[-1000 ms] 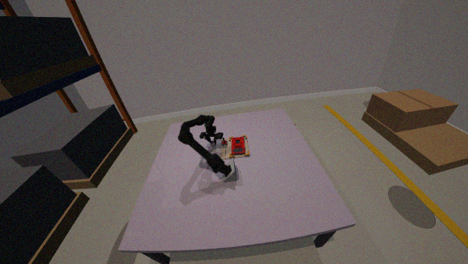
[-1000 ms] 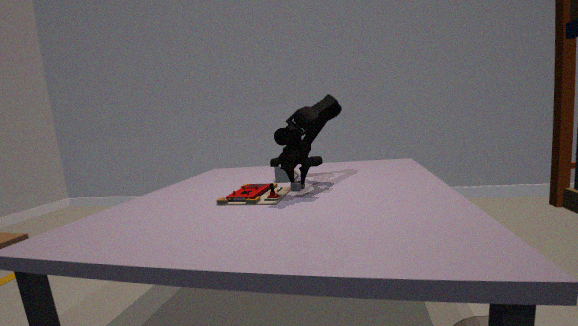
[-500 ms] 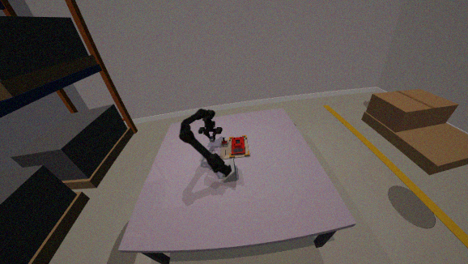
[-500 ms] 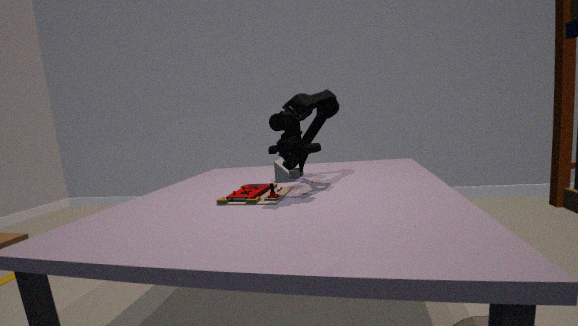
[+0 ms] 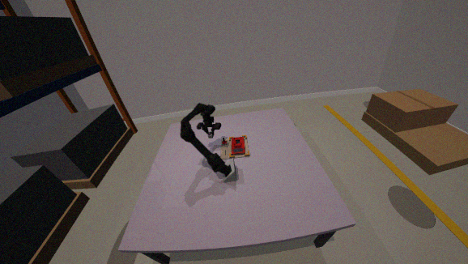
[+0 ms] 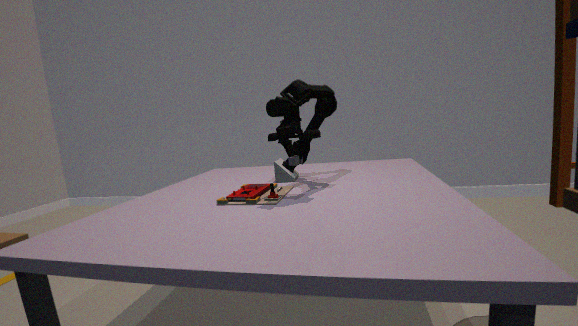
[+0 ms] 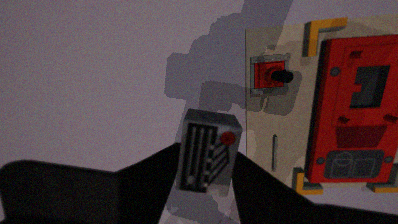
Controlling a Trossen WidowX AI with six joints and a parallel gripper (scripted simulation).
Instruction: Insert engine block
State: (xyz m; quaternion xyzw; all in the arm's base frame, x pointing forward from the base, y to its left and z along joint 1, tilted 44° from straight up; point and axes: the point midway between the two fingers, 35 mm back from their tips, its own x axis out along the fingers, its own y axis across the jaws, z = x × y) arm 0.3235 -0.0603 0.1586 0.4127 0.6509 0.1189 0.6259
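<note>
My gripper tip is now 18 cm to the left of the beige base plate, 13 cm above it and 5 cm past it. Also, from my gripper tip: grey engine block: 1 cm below.
</note>
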